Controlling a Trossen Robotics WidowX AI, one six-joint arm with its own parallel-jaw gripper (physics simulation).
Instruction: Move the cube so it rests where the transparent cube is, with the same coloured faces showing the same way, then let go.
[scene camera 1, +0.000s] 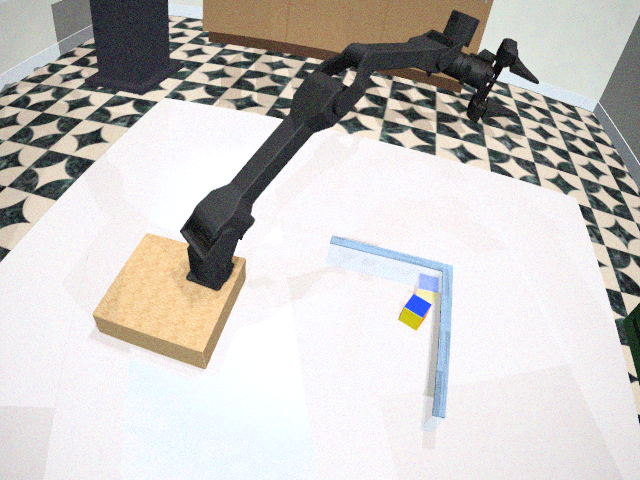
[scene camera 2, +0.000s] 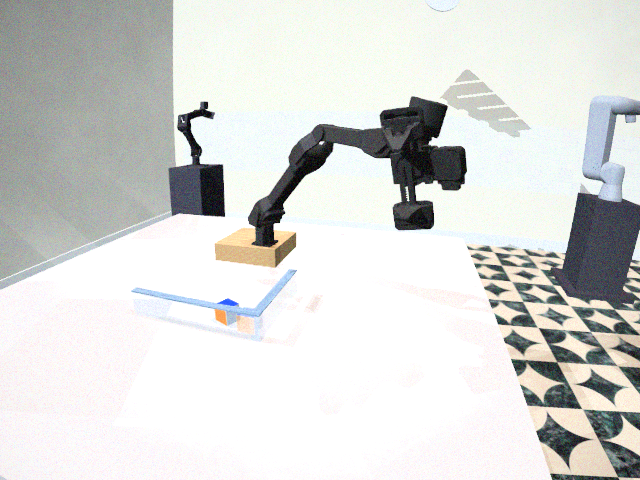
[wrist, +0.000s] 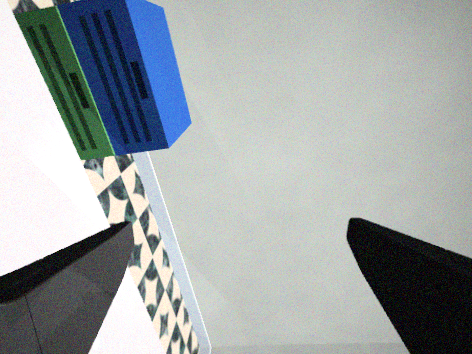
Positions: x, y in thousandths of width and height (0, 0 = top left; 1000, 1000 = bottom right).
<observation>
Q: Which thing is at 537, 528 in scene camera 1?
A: A pale blue L-shaped rail.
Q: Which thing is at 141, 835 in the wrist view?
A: The gripper.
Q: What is the gripper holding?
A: Nothing.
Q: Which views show the gripper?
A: Scene camera 1, scene camera 2 and the wrist view: all of them.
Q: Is the gripper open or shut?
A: Open.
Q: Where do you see the gripper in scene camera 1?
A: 824, 207
</observation>
